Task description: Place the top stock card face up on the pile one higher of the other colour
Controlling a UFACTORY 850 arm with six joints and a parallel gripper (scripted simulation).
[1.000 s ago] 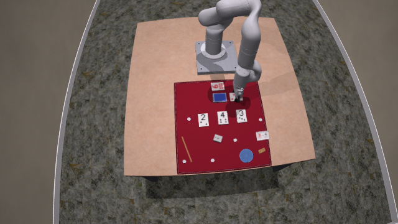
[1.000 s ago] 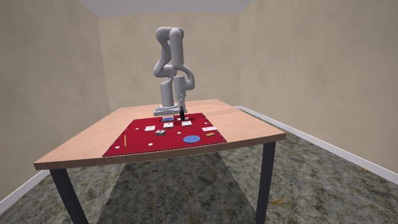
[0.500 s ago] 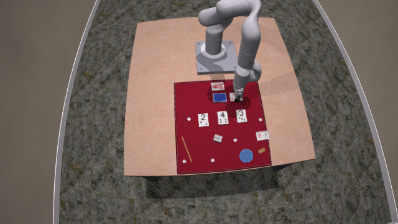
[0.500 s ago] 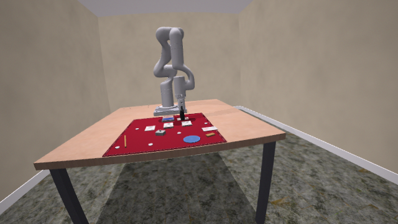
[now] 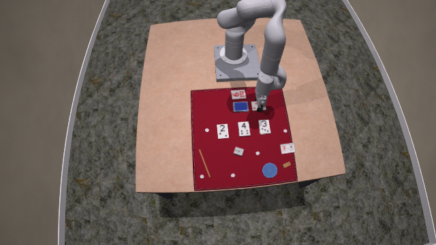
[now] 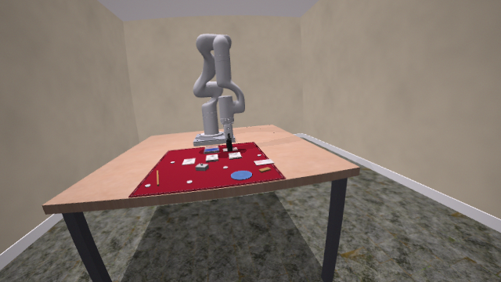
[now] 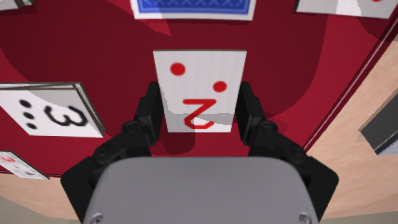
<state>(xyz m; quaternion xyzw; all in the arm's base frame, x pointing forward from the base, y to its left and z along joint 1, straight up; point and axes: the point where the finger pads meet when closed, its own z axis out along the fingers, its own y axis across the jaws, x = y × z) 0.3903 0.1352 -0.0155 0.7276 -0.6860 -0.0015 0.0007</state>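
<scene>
Now: the red card cloth 180 mm ahead of my hand, 110 mm to the right of it and 30 mm below it. From my hand the other things lie so: blue disc (410 mm ahead, 40 mm to the left, 10 mm below); grey block (290 mm ahead, 140 mm to the right); wooden stick (360 mm ahead, 330 mm to the right, 10 mm below).
</scene>
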